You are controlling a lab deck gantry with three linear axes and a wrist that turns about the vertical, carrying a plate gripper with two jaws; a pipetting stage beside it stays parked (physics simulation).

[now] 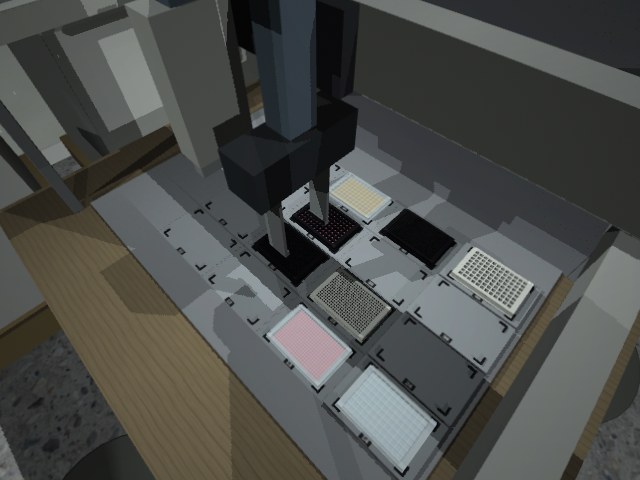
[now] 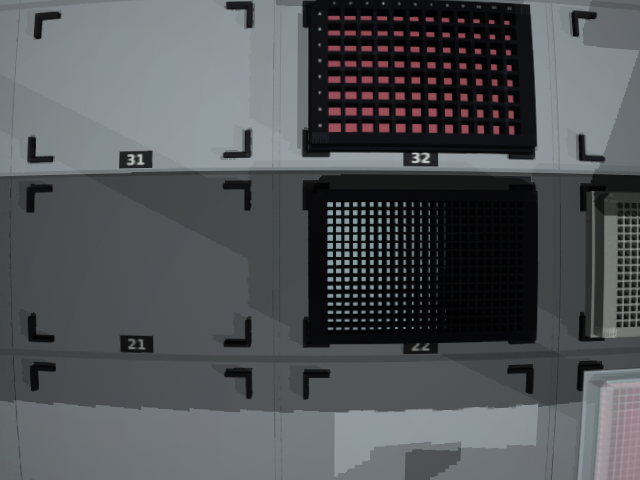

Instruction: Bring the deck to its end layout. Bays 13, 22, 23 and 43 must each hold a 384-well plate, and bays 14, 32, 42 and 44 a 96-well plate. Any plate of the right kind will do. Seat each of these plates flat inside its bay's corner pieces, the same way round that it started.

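Places are measured from the robot's base along level axes (x ahead, y left, z up), in metres.
Pixels of known places: gripper, fingertip midpoint: (image 1: 299, 233); robot's base, origin of the base link: (image 1: 165, 233).
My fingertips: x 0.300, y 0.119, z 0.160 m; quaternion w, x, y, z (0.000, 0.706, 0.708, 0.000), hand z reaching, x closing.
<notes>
Ahead of a thing's pixels: the offset from my fingertips to its top centre. "spot": to the spot under its first point.
A red-welled black 96-well plate {dx -0.072, dy +0.137, dz -0.146 m} (image 1: 336, 235) (image 2: 420, 77) lies in bay 32. A black 384-well plate {dx -0.072, dy +0.030, dz -0.146 m} (image 1: 299, 266) (image 2: 423, 266) lies in bay 22, and a grey 384-well plate {dx +0.092, dy +0.030, dz -0.146 m} (image 1: 351, 304) (image 2: 615, 263) in bay 23. A pink 384-well plate {dx +0.092, dy -0.077, dz -0.146 m} (image 1: 309, 345) (image 2: 620, 434) sits in bay 13. A pale blue 96-well plate {dx +0.256, dy -0.077, dz -0.131 m} (image 1: 386, 415) is in bay 14. At the back, a yellow 96-well plate {dx -0.072, dy +0.245, dz -0.146 m} (image 1: 360, 196), a black 384-well plate {dx +0.092, dy +0.245, dz -0.146 m} (image 1: 418, 236) and a white 96-well plate {dx +0.256, dy +0.244, dz -0.131 m} (image 1: 493, 281) occupy bays 42, 43 and 44. My gripper (image 1: 306, 238) is open and empty, raised above the deck.
Bays 33 {spot: dx +0.084, dy +0.148, dz -0.160 m} (image 1: 385, 263), 34 (image 1: 460, 322) and 24 {spot: dx +0.262, dy +0.024, dz -0.146 m} (image 1: 426, 369) hold no plate. Bays 31 {spot: dx -0.238, dy +0.135, dz -0.160 m} (image 2: 135, 87) and 21 {spot: dx -0.237, dy +0.032, dz -0.160 m} (image 2: 134, 263) show bare between their corner pieces. The parked pipetting stage (image 1: 188, 77) stands behind at the left.
</notes>
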